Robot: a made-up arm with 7 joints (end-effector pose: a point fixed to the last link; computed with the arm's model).
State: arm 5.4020 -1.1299 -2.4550 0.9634 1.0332 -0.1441 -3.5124
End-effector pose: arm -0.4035 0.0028 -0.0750 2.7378 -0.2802 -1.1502
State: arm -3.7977 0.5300 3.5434 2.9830 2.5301 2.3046 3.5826
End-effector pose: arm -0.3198 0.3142 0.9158 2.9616 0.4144 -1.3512
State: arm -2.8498 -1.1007 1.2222 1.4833 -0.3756 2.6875 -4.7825
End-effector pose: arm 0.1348 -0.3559 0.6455 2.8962 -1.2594 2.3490
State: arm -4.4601 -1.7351 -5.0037 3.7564 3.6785 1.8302 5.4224
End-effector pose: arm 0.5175 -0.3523 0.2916 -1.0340 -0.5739 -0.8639
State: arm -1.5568 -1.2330 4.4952 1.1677 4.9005 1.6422 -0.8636
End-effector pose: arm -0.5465 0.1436 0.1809 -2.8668 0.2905 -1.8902
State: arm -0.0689 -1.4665 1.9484 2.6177 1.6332 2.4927 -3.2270
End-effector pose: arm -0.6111 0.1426 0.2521 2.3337 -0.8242 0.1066
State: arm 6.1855 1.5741 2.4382 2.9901 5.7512 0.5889 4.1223
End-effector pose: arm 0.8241 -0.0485 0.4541 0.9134 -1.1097 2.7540
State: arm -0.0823 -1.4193 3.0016 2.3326 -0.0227 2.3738 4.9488
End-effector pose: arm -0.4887 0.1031 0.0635 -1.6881 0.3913 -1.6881
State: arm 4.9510 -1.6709 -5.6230 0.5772 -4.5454 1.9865 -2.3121
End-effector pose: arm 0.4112 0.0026 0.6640 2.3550 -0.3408 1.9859
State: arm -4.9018 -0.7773 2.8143 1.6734 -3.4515 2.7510 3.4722
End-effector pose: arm -0.1977 -0.5905 0.4829 0.6081 0.2309 1.8669
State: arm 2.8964 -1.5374 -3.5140 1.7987 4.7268 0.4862 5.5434
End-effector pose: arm 0.3984 -0.3099 -0.1831 -2.6763 0.7935 2.2178
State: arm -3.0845 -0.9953 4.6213 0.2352 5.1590 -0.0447 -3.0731
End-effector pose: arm -0.3135 0.3386 0.3016 2.5190 0.8892 -0.9894
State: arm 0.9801 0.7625 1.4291 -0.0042 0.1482 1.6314 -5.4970
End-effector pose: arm -0.1559 -0.1772 0.1883 0.1407 1.3220 -0.6130
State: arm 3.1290 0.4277 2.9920 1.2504 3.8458 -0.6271 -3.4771
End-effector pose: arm 0.4705 0.0235 0.6565 -2.2243 -0.9826 -0.7118
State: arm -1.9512 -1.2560 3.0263 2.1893 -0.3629 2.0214 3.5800
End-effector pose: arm 0.3160 0.4766 0.0848 -2.0658 -0.6392 -2.8422
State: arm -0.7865 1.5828 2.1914 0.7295 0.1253 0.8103 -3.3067
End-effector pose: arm 0.1714 0.4372 0.7223 1.5171 0.6980 -2.2766
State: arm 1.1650 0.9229 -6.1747 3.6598 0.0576 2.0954 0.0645
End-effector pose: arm 0.1810 0.4221 0.8671 -2.9578 -0.6348 1.1223
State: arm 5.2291 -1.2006 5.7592 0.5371 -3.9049 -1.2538 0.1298
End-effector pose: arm -0.1087 -0.2573 0.5119 -2.8993 0.4413 1.7824
